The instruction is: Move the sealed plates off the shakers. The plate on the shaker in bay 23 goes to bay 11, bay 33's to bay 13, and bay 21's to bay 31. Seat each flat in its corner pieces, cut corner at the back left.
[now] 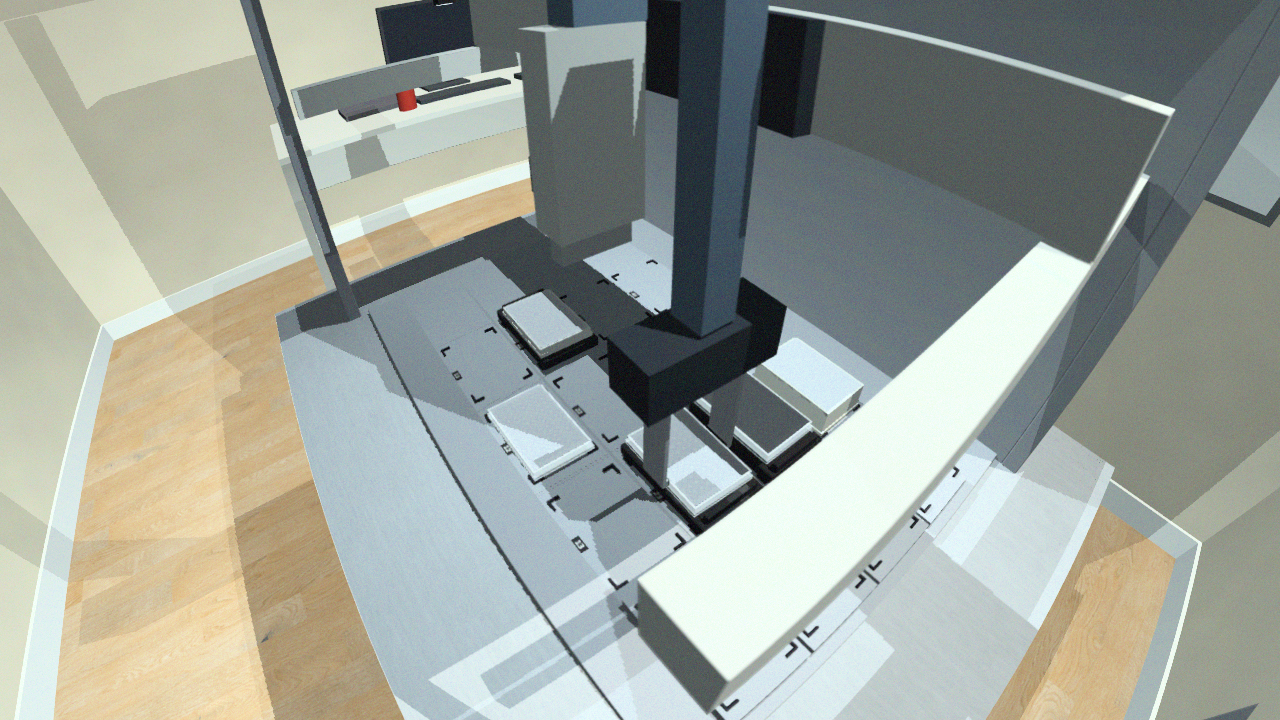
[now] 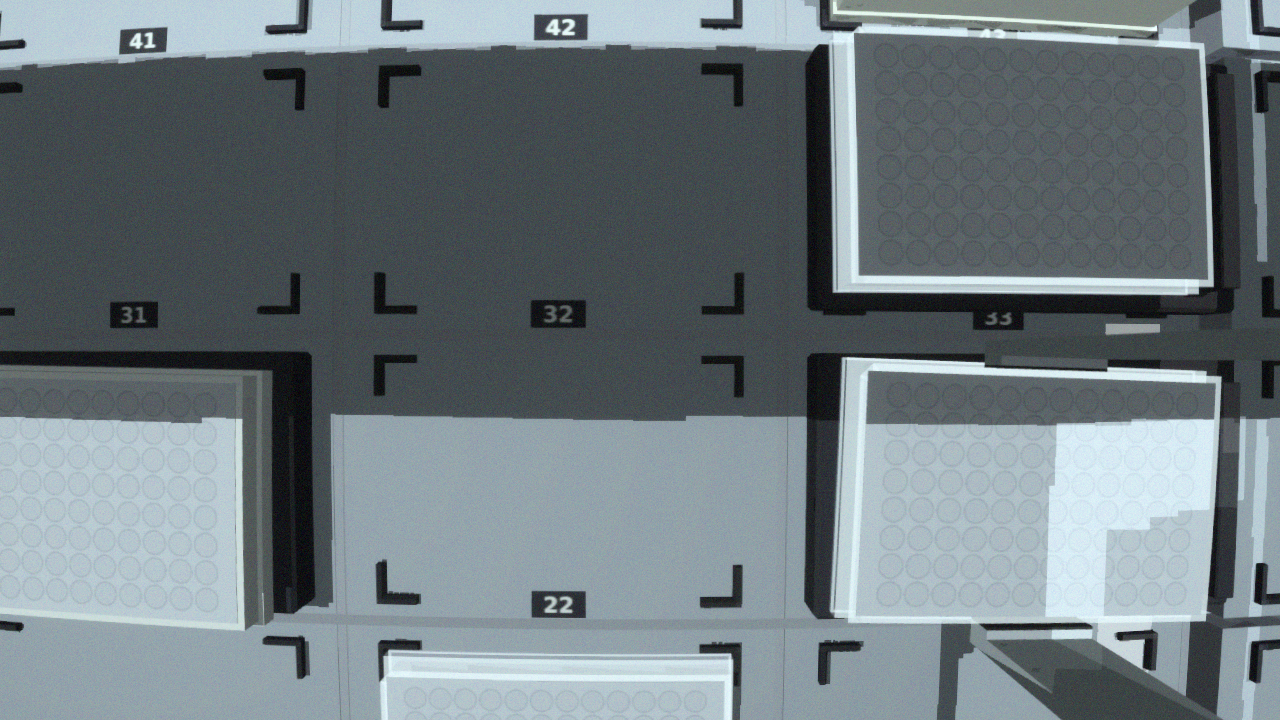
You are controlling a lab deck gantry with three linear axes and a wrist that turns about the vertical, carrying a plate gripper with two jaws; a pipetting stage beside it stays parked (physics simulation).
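Where they show: gripper, fingertip midpoint: [image 1: 688, 457] [image 2: 1030, 493]; robot's base, link origin: [image 1: 443, 351].
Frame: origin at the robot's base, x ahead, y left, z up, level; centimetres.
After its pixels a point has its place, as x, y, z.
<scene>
My gripper [image 1: 691, 461] {38.7, 15.1, 3.0} [image 2: 1038, 497] {38.7, 15.1, 3.0} is down at the bay 23 shaker and looks shut on the sealed plate [image 1: 716, 483] {43.8, 14.7, 3.7} [image 2: 939, 537] {35.2, 13.9, 3.7}; its jaws meet the plate's front and back edges. This plate is turned slightly on its shaker. The bay 33 plate [image 1: 776, 424] {42.1, 26.2, 3.7} [image 2: 1029, 161] {38.2, 25.8, 3.7} sits on its shaker behind. The bay 21 plate [image 1: 541, 320] {7.4, 14.0, 3.7} [image 2: 116, 510] {8.7, 14.5, 3.7} is on its shaker at the left. Bay 31's label [image 2: 133, 315] {6.4, 21.1, 0.0} shows behind it, with no plate on that bay. The bay 11 label [image 1: 456, 376] {6.5, -0.4, 0.0} and bay 13 label [image 1: 580, 543] {39.2, -0.2, 0.0} show beside plate-free corner pieces.
Another plate [image 1: 537, 429] {23.5, 3.9, 1.4} [image 2: 554, 702] {22.8, 7.4, 1.4} stands in bay 12, between bays 11 and 13. A tall pale labware block [image 1: 810, 371] {39.0, 36.5, 4.2} [image 2: 1002, 10] {39.0, 32.3, 1.1} stands in bay 43, behind bay 33. The grey parked pipetting stage [image 1: 590, 134] hangs at the back. A white beam [image 1: 850, 465] {61.7, -2.3, 40.0} crosses the right foreground.
</scene>
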